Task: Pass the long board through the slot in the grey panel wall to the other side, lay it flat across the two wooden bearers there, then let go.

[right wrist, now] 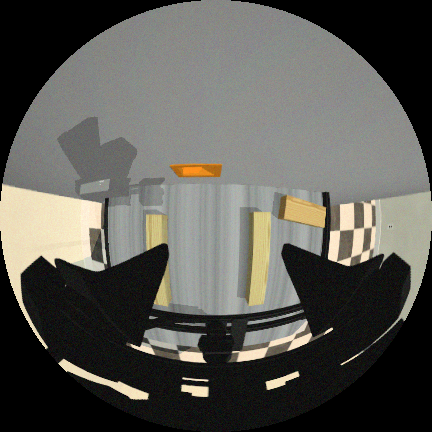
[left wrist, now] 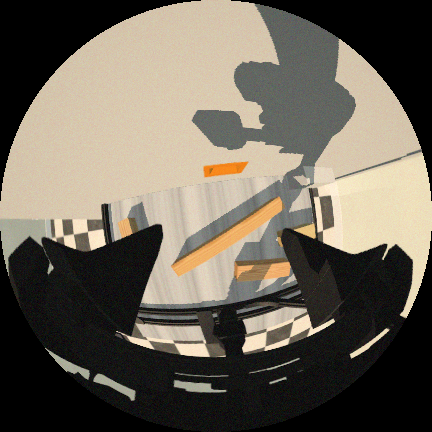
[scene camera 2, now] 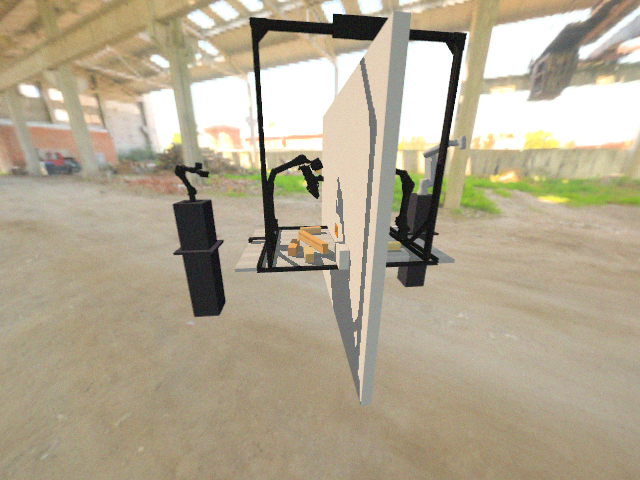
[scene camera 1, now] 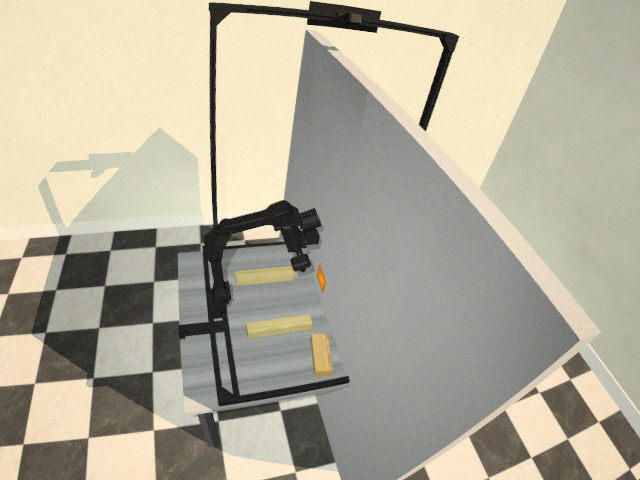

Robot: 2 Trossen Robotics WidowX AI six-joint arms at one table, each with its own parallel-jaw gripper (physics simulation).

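Frame: origin at the left arm's base, x ahead, y left, z up, level; metres.
Seen in the pictures: left gripper, fingertip midpoint: (left wrist: 224, 232) (scene camera 2: 318, 197); right gripper, fingertip midpoint: (right wrist: 227, 250); left arm's base, origin of the base link: (left wrist: 226, 314); right arm's base, origin of the base link: (right wrist: 215, 326) (scene camera 2: 402, 237) (scene camera 1: 217, 311).
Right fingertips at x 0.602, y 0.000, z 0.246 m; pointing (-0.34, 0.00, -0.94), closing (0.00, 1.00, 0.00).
Offsets run from my right fingertips to a thing's top centre. "spot": to the spot under its first point.
The long board @[dx -0.329, dy -0.039, dz -0.206 m] (scene camera 2: 312, 241) (left wrist: 227, 237) lies diagonally on the left arm's side of the grey panel wall (scene camera 1: 413, 232) (scene camera 2: 351, 155) (left wrist: 125, 100) (right wrist: 250, 75). The orange-edged slot @[spot: dx -0.129, dy -0.063, dz -0.186 m] (scene camera 1: 321, 278) (scene camera 2: 336, 229) (left wrist: 225, 169) (right wrist: 196, 171) is low in the wall, just above the table. My left gripper (scene camera 2: 314, 192) (left wrist: 224, 232) is open and empty above the board. On the other side, one pale bearer @[dx +0.093, dy -0.157, dz -0.221 m] (scene camera 1: 264, 276) (right wrist: 157, 230) and a second bearer @[dx +0.083, dy +0.107, dz -0.221 m] (scene camera 1: 279, 326) (right wrist: 259, 257) lie apart, roughly parallel. My right gripper (scene camera 1: 300, 262) (right wrist: 227, 250) is open and empty above them.
A short block @[dx -0.046, dy +0.254, dz -0.227 m] (scene camera 1: 321, 354) (right wrist: 302, 211) lies beside the second bearer. On the board's side, one block @[dx -0.448, dy -0.128, dz -0.215 m] (left wrist: 262, 270) lies near the board, another block @[dx -0.317, dy +0.248, dz -0.221 m] (left wrist: 127, 228) lies at the picture's left, and a pale block @[dx -0.367, dy -0.258, dz -0.215 m] (left wrist: 302, 232) is partly behind a finger. A black frame (scene camera 1: 212, 129) surrounds the table.
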